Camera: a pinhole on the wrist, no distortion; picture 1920 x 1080 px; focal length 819.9 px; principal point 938.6 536.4 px. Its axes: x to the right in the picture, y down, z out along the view. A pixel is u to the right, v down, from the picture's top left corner.
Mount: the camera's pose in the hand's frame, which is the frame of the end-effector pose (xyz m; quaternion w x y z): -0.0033 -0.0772 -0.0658 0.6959 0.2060 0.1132 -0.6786
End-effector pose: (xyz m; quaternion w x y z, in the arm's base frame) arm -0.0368 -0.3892 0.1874 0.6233 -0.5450 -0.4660 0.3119
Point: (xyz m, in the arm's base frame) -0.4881 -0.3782 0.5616
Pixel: 1068.5 538.7
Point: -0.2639 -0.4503 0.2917
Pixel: 760.5 298.2
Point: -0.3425 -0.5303 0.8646
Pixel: 1636.5 486.4
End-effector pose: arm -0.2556 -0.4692 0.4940 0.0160 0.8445 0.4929 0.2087
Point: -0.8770 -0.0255 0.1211
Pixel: 1759.2 570.7
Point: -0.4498 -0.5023 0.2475
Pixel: 961.8 46.9
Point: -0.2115 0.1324 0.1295
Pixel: outside the picture
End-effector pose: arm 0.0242 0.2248 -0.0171 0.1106 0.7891 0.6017 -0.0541
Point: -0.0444 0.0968 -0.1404
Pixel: 394.4 193.3
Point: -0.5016 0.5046 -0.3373
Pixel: 1584.1 947.8
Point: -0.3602 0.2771 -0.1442
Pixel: 1563.0 534.9
